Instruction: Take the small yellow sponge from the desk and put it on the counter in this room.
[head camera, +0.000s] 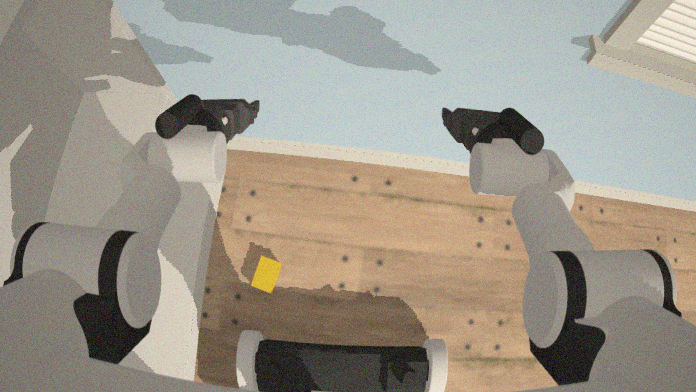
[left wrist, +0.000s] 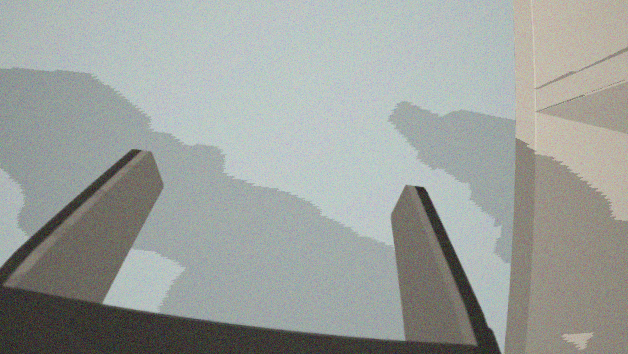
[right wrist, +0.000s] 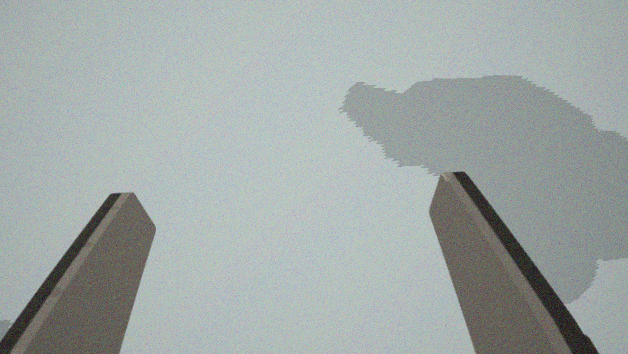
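Pixels of known places: left gripper, fingertip midpoint: (head camera: 229, 105) (left wrist: 278, 184); right gripper, fingertip midpoint: (head camera: 472, 115) (right wrist: 289, 201); robot's base, link origin: (head camera: 341, 366).
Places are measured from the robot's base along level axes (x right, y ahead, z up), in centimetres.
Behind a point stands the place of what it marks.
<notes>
A small yellow sponge (head camera: 266, 274) @[x -23.8, y 27.8, z 4.6 cm] lies on the wooden plank floor in the head camera view, between the robot's dark base and the pale furniture at the left. My left gripper (head camera: 256, 109) (left wrist: 278, 184) @[x -22.6, y 51.7, z 66.7 cm] is open and empty, in front of the light blue wall and beyond the sponge in the picture. My right gripper (head camera: 446, 114) (right wrist: 289, 201) @[x 21.7, y 51.8, z 66.8 cm] is open and empty, also in front of the blue wall, far to the right of the sponge. Neither gripper is near the sponge. The sponge does not show in the wrist views. I cannot tell a desk or a counter for certain.
A pale piece of furniture (head camera: 75, 165) (left wrist: 575, 260) stands at the left of the head view, close to my left arm. A light blue wall (head camera: 350, 110) @[x -0.8, y 67.4, z 34.0 cm] with a white baseboard (head camera: 350, 154) @[x -0.4, y 66.1, z 6.1 cm] runs behind. A slatted, framed panel (head camera: 672, 37) @[x 58.8, y 62.5, z 89.9 cm] is at the upper right. The robot's base (head camera: 340, 367) @[x -0.3, y 1.9, z 19.1 cm] is at the bottom.
</notes>
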